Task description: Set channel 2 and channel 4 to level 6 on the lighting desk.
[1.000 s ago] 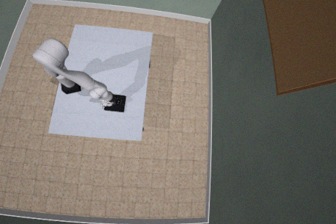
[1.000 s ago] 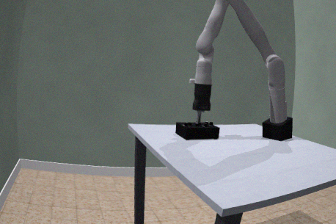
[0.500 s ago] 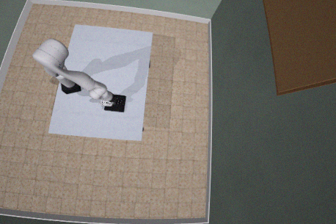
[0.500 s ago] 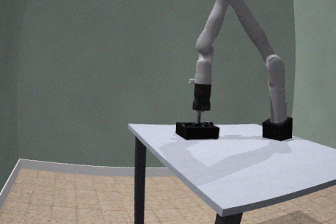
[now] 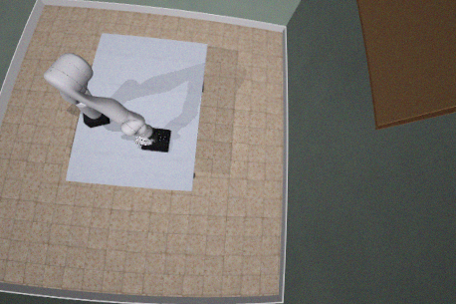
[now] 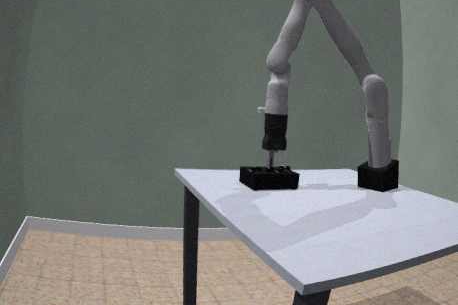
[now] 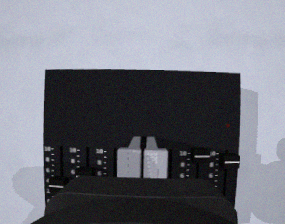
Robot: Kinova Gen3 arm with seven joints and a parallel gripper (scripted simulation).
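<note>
Now: hand 2 cm to the right of the channel 4 cap and 1 cm above it. Round my hand: channel 2 cap (4 cm ahead, 2 cm to the left, 1 cm below); channel 3 cap (5 cm to the left, 2 cm ahead, 1 cm below); channel 5 cap (5 cm to the left, 2 cm behind, 1 cm below).
</note>
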